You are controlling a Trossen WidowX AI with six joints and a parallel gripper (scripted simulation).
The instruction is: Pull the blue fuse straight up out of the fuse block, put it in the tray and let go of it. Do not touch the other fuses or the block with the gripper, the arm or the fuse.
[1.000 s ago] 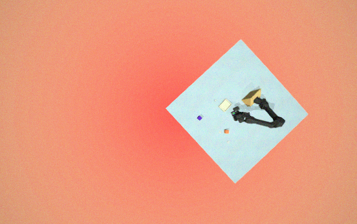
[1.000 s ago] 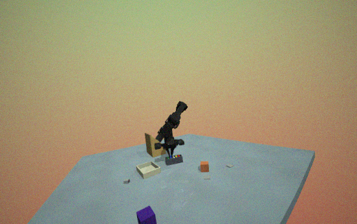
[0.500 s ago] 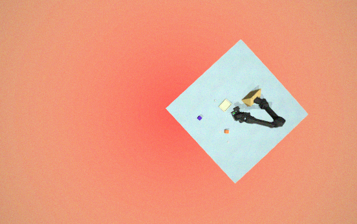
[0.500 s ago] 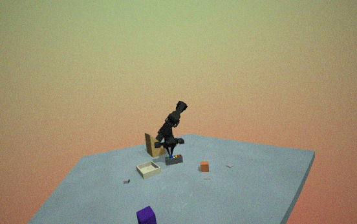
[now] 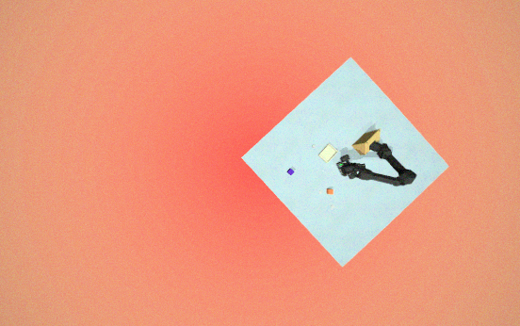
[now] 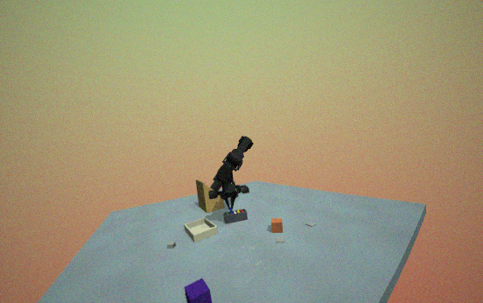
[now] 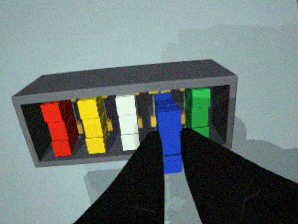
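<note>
My gripper tip is now 20 mm to the right of the white fuse and 30 mm above it. Round my gripper tip: yellow fuse: 10 mm ahead, 30 mm to the left, 30 mm below; then blue fuse: 10 mm below; then green fuse: 10 mm behind, 20 mm to the right, 30 mm below.
</note>
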